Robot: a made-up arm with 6 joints.
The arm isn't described. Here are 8 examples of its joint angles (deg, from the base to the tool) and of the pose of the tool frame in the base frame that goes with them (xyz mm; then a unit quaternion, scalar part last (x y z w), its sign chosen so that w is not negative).
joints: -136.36 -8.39 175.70 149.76 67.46 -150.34
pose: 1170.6 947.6 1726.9 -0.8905 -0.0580 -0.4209 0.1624
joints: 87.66 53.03 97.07 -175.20 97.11 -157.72
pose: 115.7 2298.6 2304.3 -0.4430 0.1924 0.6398 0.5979
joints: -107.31 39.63 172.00 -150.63 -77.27 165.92
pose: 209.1 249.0 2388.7 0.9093 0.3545 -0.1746 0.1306
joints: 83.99 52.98 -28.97 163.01 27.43 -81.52
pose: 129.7 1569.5 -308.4 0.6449 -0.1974 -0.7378 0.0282
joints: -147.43 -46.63 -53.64 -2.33 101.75 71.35
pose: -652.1 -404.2 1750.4 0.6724 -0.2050 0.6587 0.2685
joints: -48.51 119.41 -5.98 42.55 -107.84 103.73
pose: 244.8 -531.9 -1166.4 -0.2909 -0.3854 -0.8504 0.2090
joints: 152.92 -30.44 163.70 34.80 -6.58 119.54
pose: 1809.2 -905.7 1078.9 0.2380 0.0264 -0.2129 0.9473
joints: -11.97 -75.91 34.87 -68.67 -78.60 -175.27
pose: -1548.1 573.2 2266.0 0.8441 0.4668 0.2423 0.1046
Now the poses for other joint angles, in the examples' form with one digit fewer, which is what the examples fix.
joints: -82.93 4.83 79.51 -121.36 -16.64 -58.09
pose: 132 -540 3561 0.618 -0.419 0.443 0.496
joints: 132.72 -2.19 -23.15 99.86 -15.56 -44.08
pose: -1213 1416 1449 -0.376 -0.359 0.765 0.381
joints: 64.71 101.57 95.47 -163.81 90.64 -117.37
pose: 1311 2602 142 -0.729 0.345 0.528 0.266
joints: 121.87 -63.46 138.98 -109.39 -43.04 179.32
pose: 1078 -2054 276 0.551 -0.428 -0.659 0.279
